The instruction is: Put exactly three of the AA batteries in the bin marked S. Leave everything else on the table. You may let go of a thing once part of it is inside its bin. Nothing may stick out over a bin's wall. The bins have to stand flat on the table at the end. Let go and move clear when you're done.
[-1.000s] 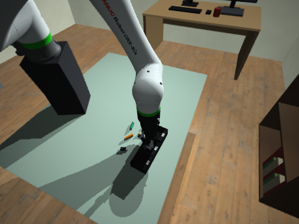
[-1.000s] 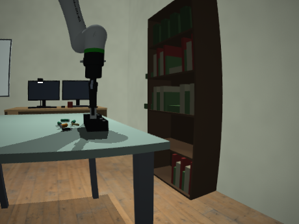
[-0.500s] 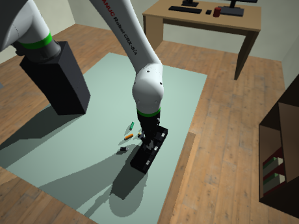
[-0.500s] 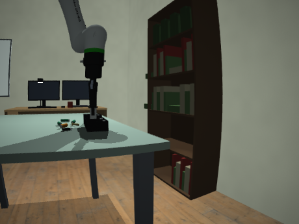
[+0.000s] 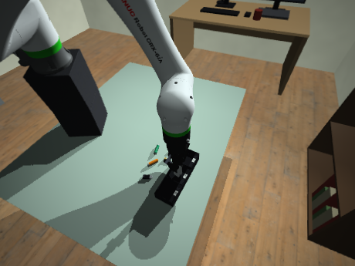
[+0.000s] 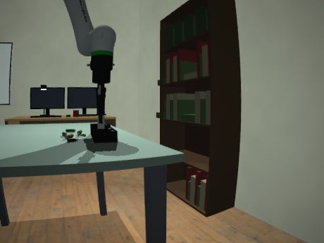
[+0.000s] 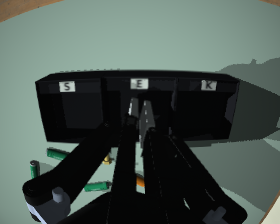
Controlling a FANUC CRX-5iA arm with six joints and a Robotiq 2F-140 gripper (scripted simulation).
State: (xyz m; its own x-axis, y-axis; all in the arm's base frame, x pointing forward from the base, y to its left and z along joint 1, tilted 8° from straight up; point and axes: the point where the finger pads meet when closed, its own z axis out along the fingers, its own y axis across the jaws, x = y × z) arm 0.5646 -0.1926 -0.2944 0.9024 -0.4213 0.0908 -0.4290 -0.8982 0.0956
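Now: hand 13 cm past the orange battery, 4 cm to the right of it and 5 cm above it. From my hand the other things lie so: small dark piece: 13 cm behind, 4 cm to the right, 5 cm below; then small yellow piece: 7 cm behind, 7 cm to the left, 5 cm below.
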